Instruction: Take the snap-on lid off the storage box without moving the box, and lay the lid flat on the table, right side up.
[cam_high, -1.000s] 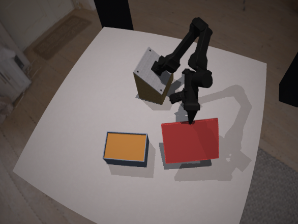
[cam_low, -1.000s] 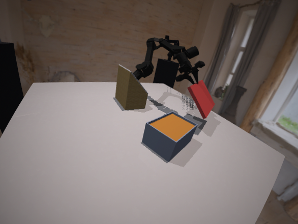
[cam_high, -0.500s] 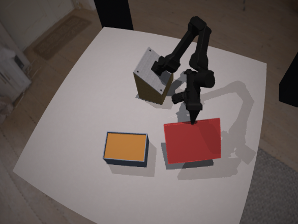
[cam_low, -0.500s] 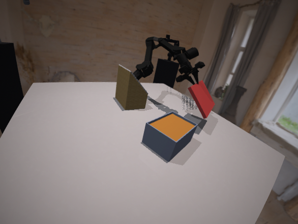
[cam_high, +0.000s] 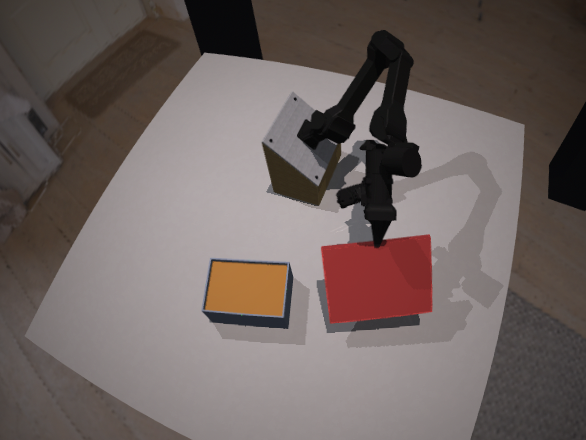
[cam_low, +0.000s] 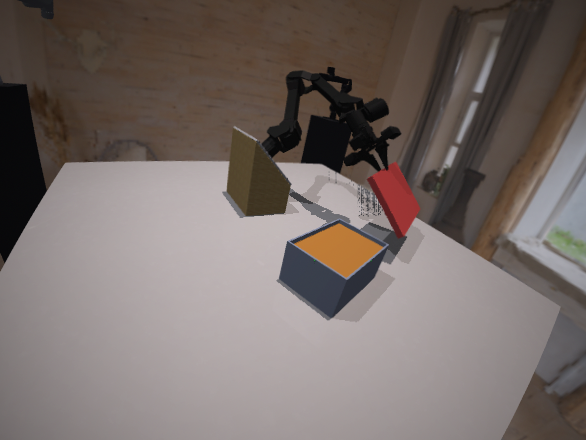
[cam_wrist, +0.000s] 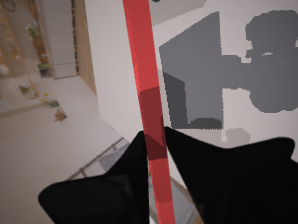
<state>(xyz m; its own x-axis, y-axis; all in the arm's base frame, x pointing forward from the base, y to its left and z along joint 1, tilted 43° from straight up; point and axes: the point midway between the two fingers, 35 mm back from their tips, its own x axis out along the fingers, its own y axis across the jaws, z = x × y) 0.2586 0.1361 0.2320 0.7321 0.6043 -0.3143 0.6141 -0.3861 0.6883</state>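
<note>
Right now my gripper tip is 6 cm short of the red lid, 5 cm above it and 3 cm to the right of it. Round my gripper tip: grey-blue storage box (27 cm to the right, 16 cm below, 15 cm ahead).
</note>
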